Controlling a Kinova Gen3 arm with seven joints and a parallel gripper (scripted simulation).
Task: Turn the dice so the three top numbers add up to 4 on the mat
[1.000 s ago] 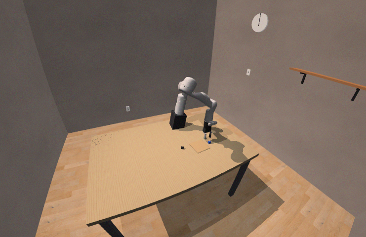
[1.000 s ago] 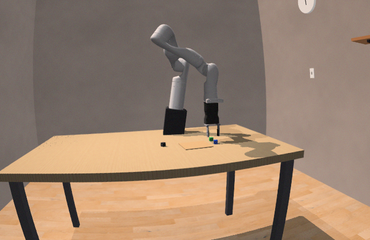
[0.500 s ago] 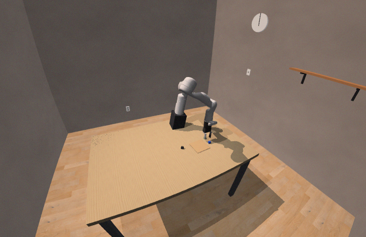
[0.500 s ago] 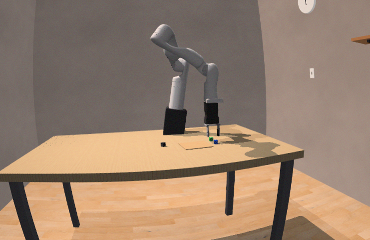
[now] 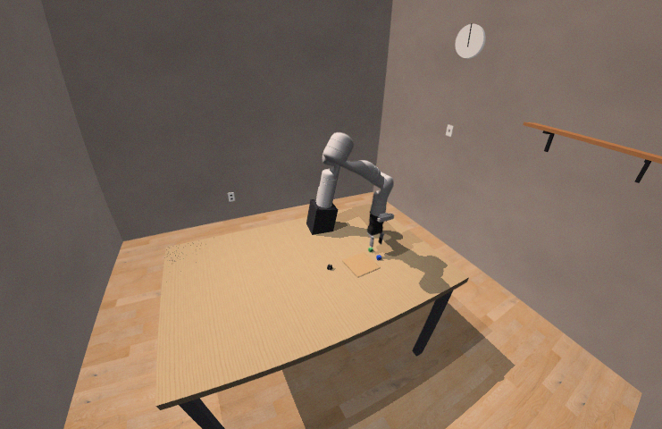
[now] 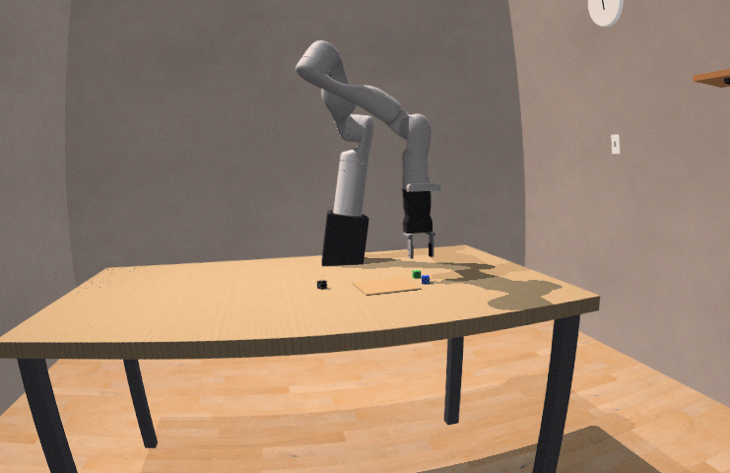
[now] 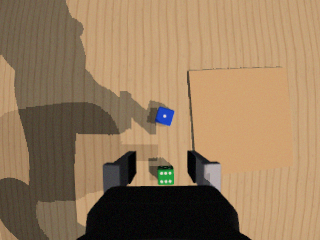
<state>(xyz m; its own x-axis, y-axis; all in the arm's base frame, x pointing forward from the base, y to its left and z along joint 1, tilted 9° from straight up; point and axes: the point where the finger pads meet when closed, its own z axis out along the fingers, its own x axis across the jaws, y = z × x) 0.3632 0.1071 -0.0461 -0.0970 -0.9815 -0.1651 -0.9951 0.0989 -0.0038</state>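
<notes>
Right now my hand is 20 mm past the black die, 270 mm to the left of it and 70 mm above it. The rest, counted from my hand: tan mat 30 mm ahead, 110 mm to the right, 80 mm below; then blue die 50 mm ahead, 10 mm to the right, 70 mm below; then green die 30 mm behind, 70 mm below.
</notes>
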